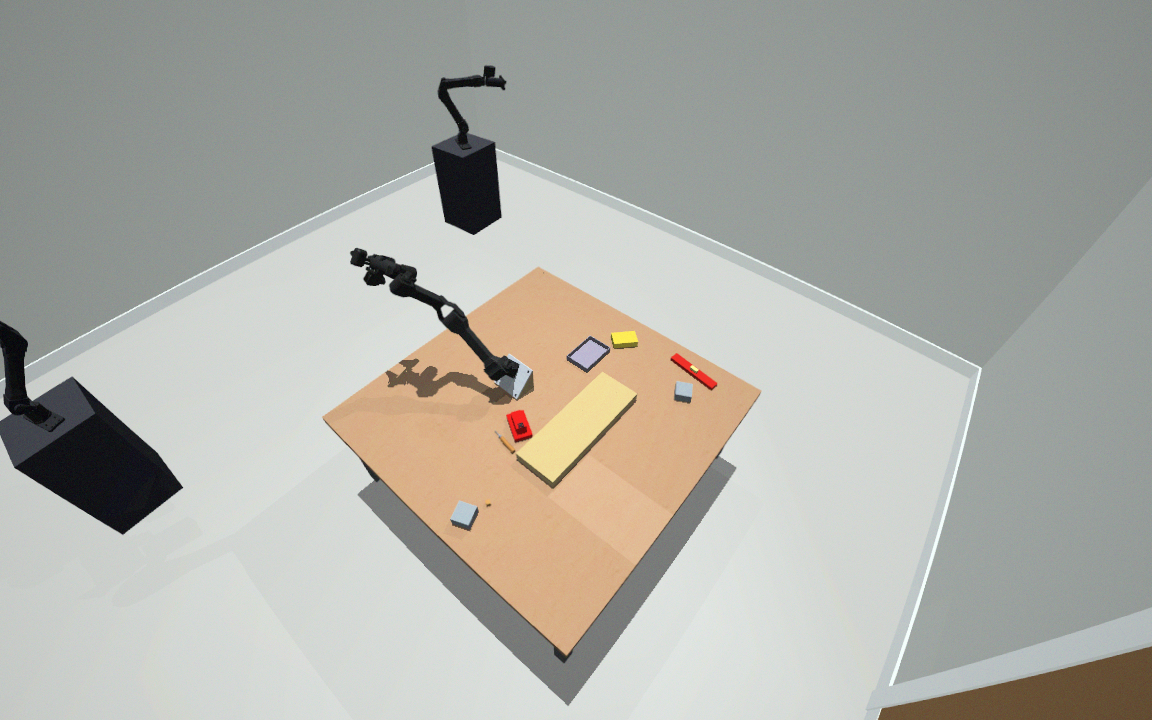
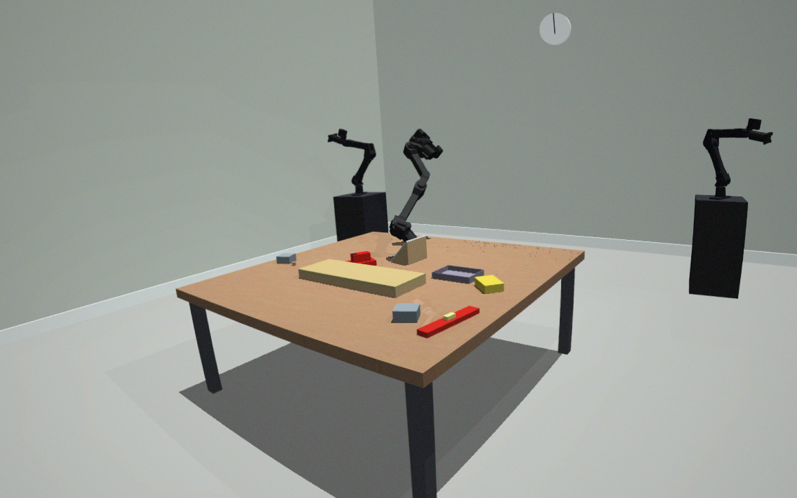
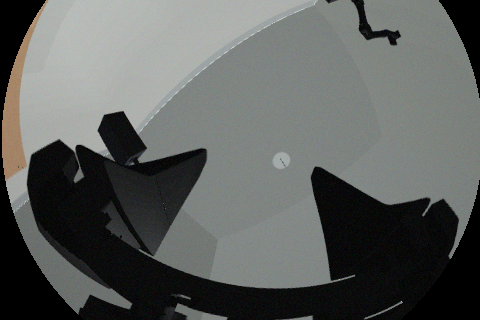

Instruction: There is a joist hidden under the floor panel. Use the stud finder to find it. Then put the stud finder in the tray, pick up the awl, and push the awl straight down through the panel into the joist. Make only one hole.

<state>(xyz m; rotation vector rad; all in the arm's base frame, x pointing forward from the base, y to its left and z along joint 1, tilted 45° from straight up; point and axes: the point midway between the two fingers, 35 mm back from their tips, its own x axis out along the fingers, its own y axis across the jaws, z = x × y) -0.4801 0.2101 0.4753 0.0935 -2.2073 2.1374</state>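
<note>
Now: gripper tip 750 mm short of the red stud finder, 470 mm above it and 10 mm to the right of it. Round my gripper tip: tiny orange bit (850 mm ahead, 510 mm below, 290 mm to the right); awl (720 mm ahead, 510 mm below, 60 mm to the right); grey-purple tray (730 mm ahead, 500 mm to the left, 500 mm below).
</note>
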